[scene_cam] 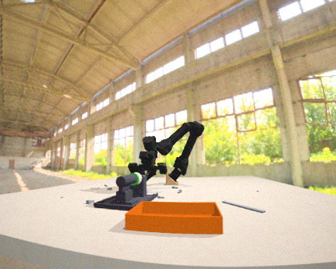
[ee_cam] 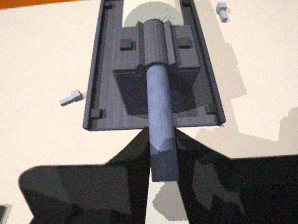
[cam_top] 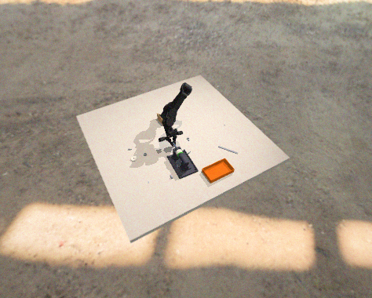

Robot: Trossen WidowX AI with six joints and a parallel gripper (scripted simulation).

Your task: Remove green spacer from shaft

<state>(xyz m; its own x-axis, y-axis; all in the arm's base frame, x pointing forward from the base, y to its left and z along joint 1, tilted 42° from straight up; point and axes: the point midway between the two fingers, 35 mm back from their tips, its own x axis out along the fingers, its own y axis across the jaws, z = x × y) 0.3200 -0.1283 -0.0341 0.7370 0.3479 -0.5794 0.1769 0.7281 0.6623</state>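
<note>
Now: the grey shaft 4 cm ahead of my gripper tip, 2 cm above it and 1 cm to the right of it. From my gripper tip the other things lie so: white spacer: 8 cm ahead, 2 cm above, 1 cm to the right; then green spacer: 10 cm ahead, 2 cm to the right, 2 cm above; then orange tray: 34 cm ahead, 14 cm to the left, 5 cm below.
</note>
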